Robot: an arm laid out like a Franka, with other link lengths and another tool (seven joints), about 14 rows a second.
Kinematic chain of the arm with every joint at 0, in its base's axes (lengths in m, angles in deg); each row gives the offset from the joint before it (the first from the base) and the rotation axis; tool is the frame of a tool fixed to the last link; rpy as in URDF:
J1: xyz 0 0 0.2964 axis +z
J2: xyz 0 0 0 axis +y
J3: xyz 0 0 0.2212 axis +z
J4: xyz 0.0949 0 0 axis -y
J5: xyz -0.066 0 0.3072 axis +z
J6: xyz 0 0 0 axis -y
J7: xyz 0.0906 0 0 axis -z
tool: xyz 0.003 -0.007 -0.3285 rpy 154.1 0 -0.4
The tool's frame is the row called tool.
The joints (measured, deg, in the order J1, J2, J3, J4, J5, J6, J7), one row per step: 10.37, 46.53, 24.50, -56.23, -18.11, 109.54, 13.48; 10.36, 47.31, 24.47, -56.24, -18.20, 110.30, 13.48; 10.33, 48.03, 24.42, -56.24, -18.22, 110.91, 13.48; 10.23, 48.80, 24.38, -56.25, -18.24, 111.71, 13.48; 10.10, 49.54, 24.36, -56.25, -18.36, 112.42, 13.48; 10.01, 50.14, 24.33, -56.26, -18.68, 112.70, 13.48
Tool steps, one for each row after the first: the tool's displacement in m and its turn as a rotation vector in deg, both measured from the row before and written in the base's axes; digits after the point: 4 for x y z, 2 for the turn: 0.0010, 0.0008, -0.0072, 0.15, 0.07, -0.01; 0.0005, 0.0003, -0.0069, 0.13, 0.17, -0.06; 0.0014, 0.0001, -0.0070, 0.22, 0.06, -0.12; 0.0014, -0.0007, -0.0068, 0.12, 0.05, -0.12; 0.0001, -0.0022, -0.0064, -0.26, 0.20, -0.04
